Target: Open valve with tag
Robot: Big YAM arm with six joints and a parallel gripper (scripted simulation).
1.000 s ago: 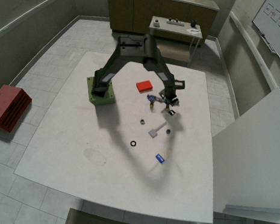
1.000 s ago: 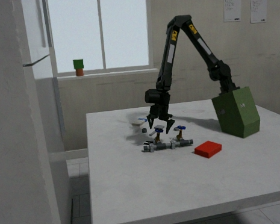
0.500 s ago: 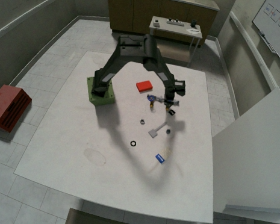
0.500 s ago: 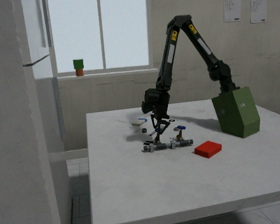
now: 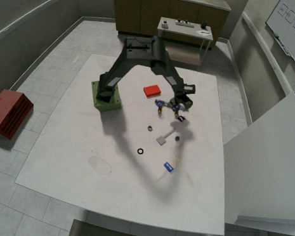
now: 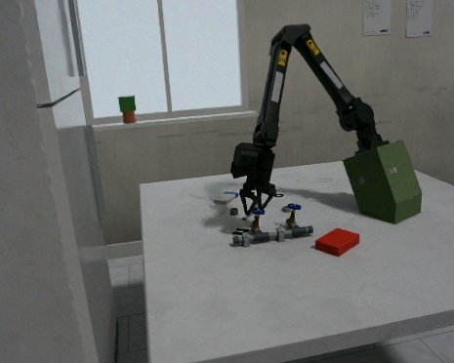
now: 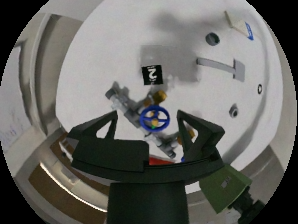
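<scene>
The small black tag lies 8 cm below my hand, 4 cm ahead of it and 3 cm to the right of it. Round my hand: grey paddle-shaped tool: 21 cm to the right, 8 cm below, 6 cm behind; red block: 21 cm behind, 17 cm to the left, 7 cm below; blue card: 37 cm to the right, 8 cm below, 1 cm ahead.
</scene>
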